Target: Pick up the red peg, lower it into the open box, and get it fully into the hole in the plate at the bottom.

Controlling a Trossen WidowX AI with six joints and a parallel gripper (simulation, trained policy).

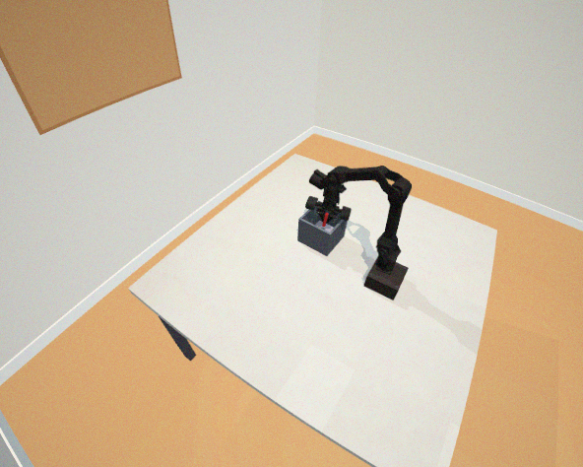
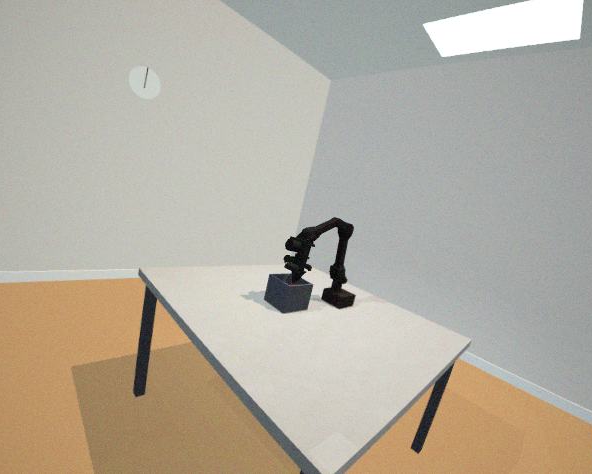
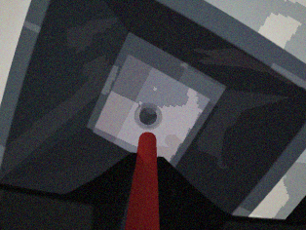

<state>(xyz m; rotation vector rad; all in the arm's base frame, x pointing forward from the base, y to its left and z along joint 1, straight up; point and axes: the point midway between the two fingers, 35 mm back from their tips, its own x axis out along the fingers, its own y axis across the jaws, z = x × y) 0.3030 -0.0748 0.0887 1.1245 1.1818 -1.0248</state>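
Now: gripper tip 10 mm below the red peg. Also, from my gripper tip: pale plate (10 mm ahead, 10 mm to the right, 70 mm below).
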